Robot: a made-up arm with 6 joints.
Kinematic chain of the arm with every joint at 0, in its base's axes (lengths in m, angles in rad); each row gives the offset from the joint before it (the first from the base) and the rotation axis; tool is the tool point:
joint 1: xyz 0 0 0.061 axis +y
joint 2: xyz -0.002 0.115 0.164 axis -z
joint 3: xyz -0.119 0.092 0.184 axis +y
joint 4: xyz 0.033 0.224 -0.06 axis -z
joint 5: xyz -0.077 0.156 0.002 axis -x
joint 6: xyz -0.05 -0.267 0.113 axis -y
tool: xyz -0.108 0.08 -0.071
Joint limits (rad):
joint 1: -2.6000..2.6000
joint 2: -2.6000..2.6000
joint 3: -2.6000..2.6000
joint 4: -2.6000..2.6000
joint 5: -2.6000..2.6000
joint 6: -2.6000..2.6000
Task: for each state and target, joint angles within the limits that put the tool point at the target. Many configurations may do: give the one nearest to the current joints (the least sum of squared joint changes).
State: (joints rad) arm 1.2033 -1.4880 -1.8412 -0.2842 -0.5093 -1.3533
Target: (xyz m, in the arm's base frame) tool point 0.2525 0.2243 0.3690
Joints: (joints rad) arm 1.1538 -1.5747 -2.4264 -0.1885 -1.1833 -1.3105
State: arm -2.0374 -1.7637 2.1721 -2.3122 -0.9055 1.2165
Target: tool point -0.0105 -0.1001 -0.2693
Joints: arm -2.1825 -1.4133 1.4984 -2.3641 -0.3990 0.8921
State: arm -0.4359 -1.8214 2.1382 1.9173 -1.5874 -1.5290
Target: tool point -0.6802 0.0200 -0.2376
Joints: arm -1.0060 -1.2203 2.0662 1.9756 -1.3400 -1.4782
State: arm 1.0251 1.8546 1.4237 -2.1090 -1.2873 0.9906
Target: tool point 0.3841 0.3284 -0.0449
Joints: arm 0.9729 2.0953 1.3000 -2.1723 -1.1442 0.9830
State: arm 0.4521 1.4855 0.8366 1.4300 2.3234 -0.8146
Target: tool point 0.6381 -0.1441 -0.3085
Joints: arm 0.8279 1.8864 0.6783 0.9252 2.2537 -0.8751
